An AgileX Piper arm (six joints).
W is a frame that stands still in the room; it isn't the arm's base.
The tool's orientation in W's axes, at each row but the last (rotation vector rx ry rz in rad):
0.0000, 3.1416, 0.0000
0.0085, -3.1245, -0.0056
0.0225, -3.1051, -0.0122
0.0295, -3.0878, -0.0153
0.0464, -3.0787, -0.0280
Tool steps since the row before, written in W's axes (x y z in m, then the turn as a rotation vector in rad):
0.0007, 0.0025, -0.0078, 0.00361, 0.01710, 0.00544
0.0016, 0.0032, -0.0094, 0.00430, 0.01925, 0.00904
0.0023, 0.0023, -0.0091, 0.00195, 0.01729, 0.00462
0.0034, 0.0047, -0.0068, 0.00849, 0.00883, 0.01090
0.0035, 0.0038, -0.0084, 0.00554, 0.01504, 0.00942
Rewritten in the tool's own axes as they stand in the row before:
-0.0007, 0.0025, 0.0078, -0.00361, 0.01710, -0.00544
-0.0018, 0.0032, 0.0094, -0.00425, 0.01926, -0.00904
-0.0027, 0.0022, 0.0090, -0.00203, 0.01730, -0.00456
-0.0038, 0.0046, 0.0067, -0.00806, 0.00878, -0.01126
-0.0041, 0.0035, 0.0082, -0.00540, 0.01505, -0.00949

